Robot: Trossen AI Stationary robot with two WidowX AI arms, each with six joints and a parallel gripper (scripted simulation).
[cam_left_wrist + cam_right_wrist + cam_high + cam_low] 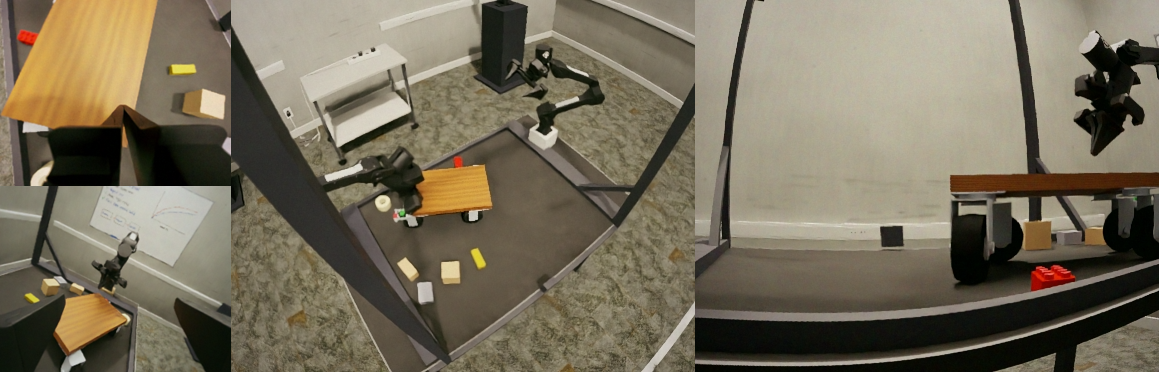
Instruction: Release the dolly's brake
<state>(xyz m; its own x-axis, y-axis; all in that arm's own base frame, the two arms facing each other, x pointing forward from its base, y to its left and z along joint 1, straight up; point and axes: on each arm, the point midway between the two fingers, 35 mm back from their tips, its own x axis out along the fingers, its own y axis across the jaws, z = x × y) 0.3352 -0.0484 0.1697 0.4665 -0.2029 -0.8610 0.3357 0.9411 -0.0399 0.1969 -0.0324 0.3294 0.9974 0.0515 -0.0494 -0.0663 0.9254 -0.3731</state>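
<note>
Now: the brake pedal 50 mm ahead of my left hand, 70 mm to the left of it and 120 mm below it. Also, from my left hand: red brick (170 mm ahead, 300 mm to the right, 190 mm below); yellow block (250 mm behind, 70 mm to the right, 190 mm below); grey block (250 mm behind, 160 mm to the left, 190 mm below).
</note>
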